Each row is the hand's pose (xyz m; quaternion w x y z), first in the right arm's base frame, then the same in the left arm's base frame.
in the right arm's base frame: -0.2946 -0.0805 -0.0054 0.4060 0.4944 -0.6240 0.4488
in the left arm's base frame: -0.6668 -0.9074 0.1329 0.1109 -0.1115 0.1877 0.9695
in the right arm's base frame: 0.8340 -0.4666 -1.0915 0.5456 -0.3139 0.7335 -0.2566
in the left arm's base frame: 0.5644 0.0090 0.6296 0.2960 -0.6980 -0.3014 -0.5782
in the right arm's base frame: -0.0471 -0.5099 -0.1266 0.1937 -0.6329 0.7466 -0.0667
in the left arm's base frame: -0.6233 -0.5048 0.4433 0.1288 0.5963 0.1295 0.7817
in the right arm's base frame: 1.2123 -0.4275 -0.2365 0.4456 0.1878 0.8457 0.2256
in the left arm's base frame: 0.0464 0.4782 0.0073 0.5273 -0.6910 0.3364 -0.3624
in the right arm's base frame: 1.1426 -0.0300 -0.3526 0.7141 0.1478 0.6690 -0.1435
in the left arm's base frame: 0.2618 0.1916 -0.2112 0.6461 -0.7087 -0.1272 -0.2534
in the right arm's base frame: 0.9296 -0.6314 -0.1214 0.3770 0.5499 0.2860 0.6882
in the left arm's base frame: -0.2482 0.3716 0.1987 0.4073 -0.4975 0.6884 0.3357
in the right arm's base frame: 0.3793 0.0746 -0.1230 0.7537 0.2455 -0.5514 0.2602
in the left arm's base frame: -0.2183 -0.4507 -0.1538 0.1186 -0.4168 -0.1636 0.8863
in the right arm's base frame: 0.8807 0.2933 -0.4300 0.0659 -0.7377 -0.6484 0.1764
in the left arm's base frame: 0.3337 -0.2089 -0.3278 0.8756 0.1088 0.3565 -0.3071
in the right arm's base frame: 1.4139 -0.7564 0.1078 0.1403 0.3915 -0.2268 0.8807
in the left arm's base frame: -0.2717 0.8859 0.0045 0.0582 0.2450 -0.7152 -0.6520
